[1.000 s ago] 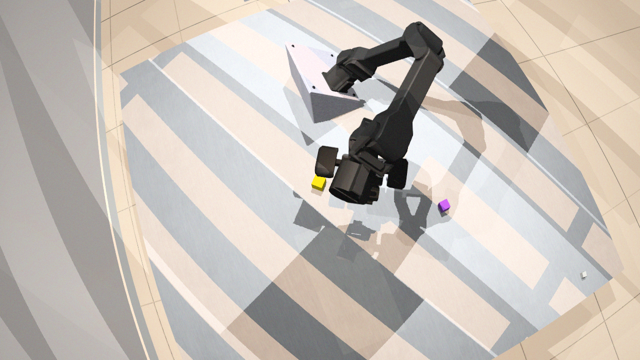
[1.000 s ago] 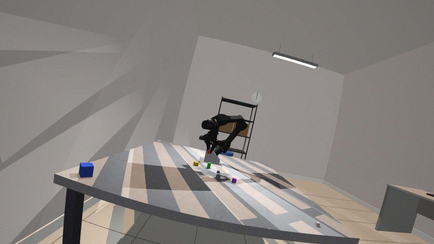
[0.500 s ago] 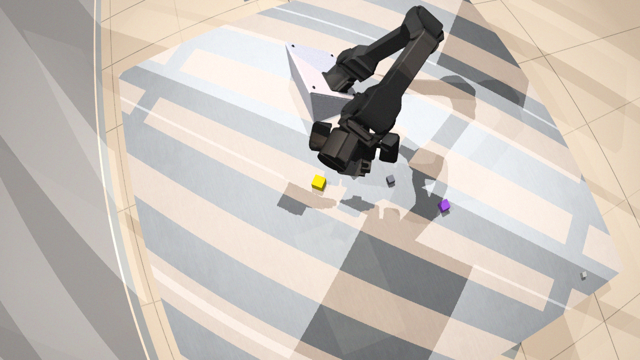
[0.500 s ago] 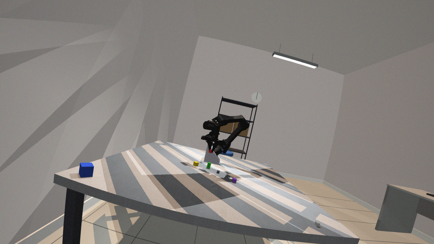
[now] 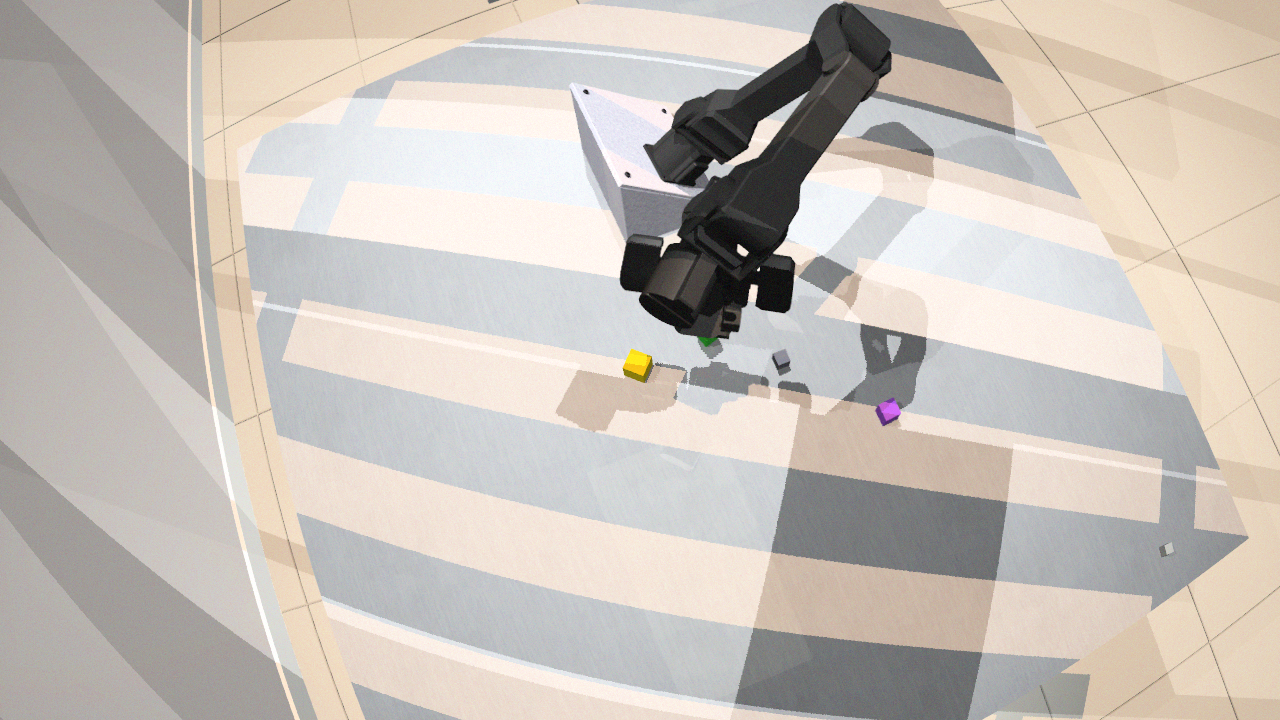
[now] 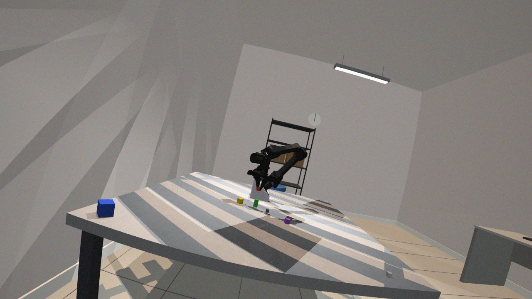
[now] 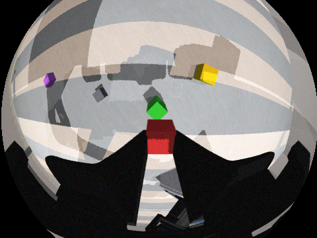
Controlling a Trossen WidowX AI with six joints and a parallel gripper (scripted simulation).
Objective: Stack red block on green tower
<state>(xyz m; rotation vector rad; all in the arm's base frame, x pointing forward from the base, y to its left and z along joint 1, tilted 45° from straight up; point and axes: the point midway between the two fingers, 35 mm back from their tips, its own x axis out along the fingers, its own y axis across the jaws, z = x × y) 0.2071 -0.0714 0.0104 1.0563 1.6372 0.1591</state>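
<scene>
Now: the yellow cube 10 cm to the right of my gripper tip and 9 cm below it. From my gripper tip the other things lie so: red block (right at my gripper tip); purple cube (19 cm ahead, 17 cm to the left, 9 cm below); blue cube (55 cm ahead, 54 cm to the right, 8 cm below).
</scene>
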